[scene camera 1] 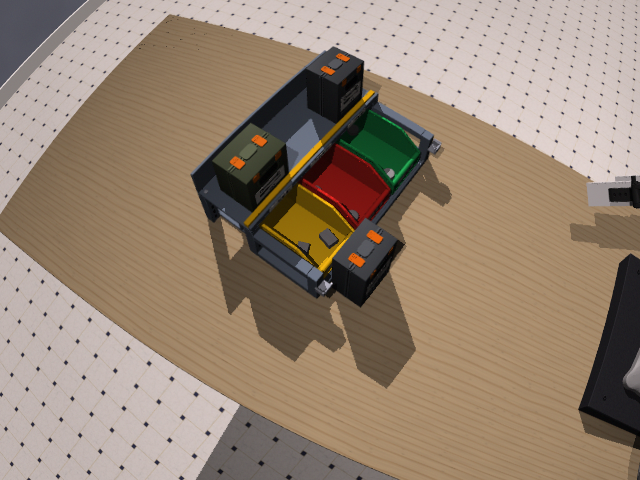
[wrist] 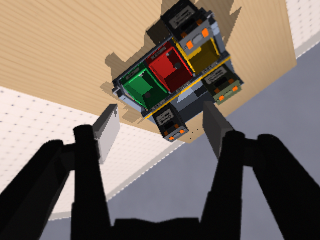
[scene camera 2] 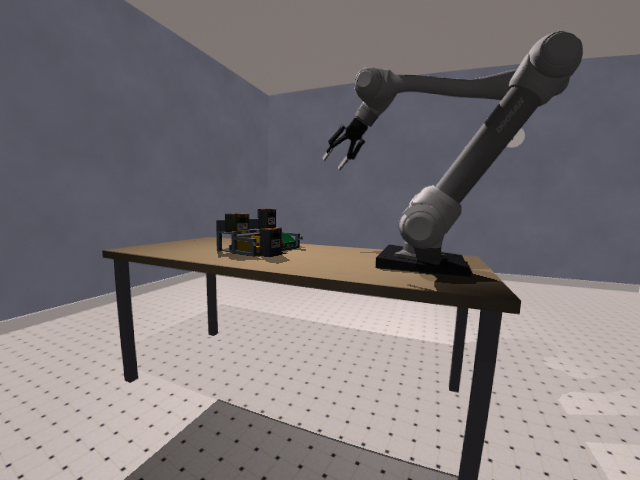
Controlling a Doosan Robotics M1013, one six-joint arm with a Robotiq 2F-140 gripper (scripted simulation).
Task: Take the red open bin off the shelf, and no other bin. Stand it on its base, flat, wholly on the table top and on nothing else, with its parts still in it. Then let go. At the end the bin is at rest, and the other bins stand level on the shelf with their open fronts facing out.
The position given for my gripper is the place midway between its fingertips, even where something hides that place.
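In scene camera 1 I see a red open bin (scene camera 1: 356,185) and a green bin (scene camera 1: 388,144). Scene camera 2 gives me my gripper (scene camera 2: 331,164). The wrist view has my gripper (wrist: 160,115) as well, along with the red open bin (wrist: 172,78) and the green bin (wrist: 136,86).
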